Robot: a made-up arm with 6 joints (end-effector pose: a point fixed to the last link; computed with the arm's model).
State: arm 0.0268 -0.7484 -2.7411 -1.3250 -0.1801 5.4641
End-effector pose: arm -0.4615 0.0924 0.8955 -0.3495 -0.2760 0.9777
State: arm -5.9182 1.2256 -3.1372 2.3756 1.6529 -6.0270
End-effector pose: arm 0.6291 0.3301 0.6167 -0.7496 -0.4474 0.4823
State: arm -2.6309 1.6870 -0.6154 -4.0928 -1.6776 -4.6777
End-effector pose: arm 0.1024 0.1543 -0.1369 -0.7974 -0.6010 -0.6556
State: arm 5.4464 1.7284 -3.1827 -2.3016 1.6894 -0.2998
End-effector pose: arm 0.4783 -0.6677 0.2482 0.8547 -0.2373 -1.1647
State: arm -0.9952 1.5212 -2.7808 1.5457 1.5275 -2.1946
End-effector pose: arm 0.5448 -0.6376 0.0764 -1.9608 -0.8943 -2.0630
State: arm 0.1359 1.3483 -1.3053 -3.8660 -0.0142 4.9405
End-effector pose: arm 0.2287 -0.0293 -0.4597 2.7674 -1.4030 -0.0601
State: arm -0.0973 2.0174 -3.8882 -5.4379 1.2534 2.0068
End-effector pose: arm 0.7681 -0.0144 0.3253 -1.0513 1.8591 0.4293
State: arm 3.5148 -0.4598 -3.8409 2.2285 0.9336 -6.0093
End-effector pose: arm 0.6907 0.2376 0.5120 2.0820 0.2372 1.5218
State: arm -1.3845 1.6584 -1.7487 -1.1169 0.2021 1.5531
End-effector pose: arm 0.1306 -0.3810 -0.5192 1.8167 -2.3586 -0.1217
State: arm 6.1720 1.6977 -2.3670 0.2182 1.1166 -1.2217
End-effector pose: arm 0.6448 -0.0582 -0.3629 -2.3993 -1.2642 0.3373
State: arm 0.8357 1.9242 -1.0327 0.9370 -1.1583 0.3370
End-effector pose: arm 0.0222 -0.1438 -0.3908 2.4833 -0.0243 0.8480
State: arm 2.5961 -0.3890 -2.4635 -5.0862 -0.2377 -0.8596
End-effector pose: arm 0.0689 0.0816 1.0237 -0.2849 -0.0884 -0.2385
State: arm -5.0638 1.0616 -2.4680 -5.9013 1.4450 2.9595
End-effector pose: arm 0.2472 0.7846 0.1678 1.7991 -2.2578 -0.4518
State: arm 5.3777 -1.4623 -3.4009 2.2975 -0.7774 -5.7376
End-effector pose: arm -0.5371 0.5109 0.1330 0.0336 -1.2297 -0.5901
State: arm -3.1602 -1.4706 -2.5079 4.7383 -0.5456 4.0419
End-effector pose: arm 0.7062 -0.1484 0.5411 1.1548 -0.2840 2.0181
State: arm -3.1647 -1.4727 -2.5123 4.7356 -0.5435 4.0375
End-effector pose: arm 0.7075 -0.1515 0.5378 1.1571 -0.2770 2.0058
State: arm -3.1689 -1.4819 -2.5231 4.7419 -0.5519 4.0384
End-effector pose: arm 0.7129 -0.1550 0.5241 1.1810 -0.2820 1.9892
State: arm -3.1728 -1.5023 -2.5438 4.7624 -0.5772 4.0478
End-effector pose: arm 0.7237 -0.1593 0.4940 1.2381 -0.3069 1.9636
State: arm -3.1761 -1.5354 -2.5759 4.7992 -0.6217 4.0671
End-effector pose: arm 0.7383 -0.1638 0.4444 1.3317 -0.3562 1.9225
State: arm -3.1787 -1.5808 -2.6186 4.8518 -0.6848 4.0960
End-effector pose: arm 0.7526 -0.1677 0.3753 1.4564 -0.4316 1.8563
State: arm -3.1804 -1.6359 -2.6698 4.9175 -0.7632 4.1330
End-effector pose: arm 0.7608 -0.1698 0.2907 1.5991 -0.5307 1.7561
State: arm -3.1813 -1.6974 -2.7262 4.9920 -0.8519 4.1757
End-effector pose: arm 0.7584 -0.1690 0.1970 1.7416 -0.6463 1.6177
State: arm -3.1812 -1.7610 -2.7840 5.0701 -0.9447 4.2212
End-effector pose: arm 0.7434 -0.1649 0.1029 1.8651 -0.7672 1.4463
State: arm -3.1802 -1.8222 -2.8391 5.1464 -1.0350 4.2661
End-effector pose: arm 0.7178 -0.1580 0.0169 1.9569 -0.8804 1.2573
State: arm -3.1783 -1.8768 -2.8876 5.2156 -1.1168 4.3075
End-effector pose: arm 0.6866 -0.1492 -0.0544 2.0135 -0.9762 1.0722
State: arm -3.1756 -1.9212 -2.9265 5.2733 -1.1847 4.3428
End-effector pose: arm 0.6562 -0.1402 -0.1080 2.0407 -1.0494 0.9127
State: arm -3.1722 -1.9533 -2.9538 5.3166 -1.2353 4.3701
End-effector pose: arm 0.6318 -0.1321 -0.1438 2.0495 -1.1000 0.7938
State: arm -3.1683 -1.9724 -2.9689 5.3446 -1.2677 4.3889
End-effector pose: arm 0.6167 -0.1257 -0.1636 2.0503 -1.1318 0.7219
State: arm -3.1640 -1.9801 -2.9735 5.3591 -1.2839 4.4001
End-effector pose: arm 0.6108 -0.1211 -0.1708 2.0498 -1.1497 0.6928
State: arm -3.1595 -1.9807 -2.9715 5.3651 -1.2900 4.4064
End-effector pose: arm 0.6109 -0.1176 -0.1706 2.0500 -1.1596 0.6905
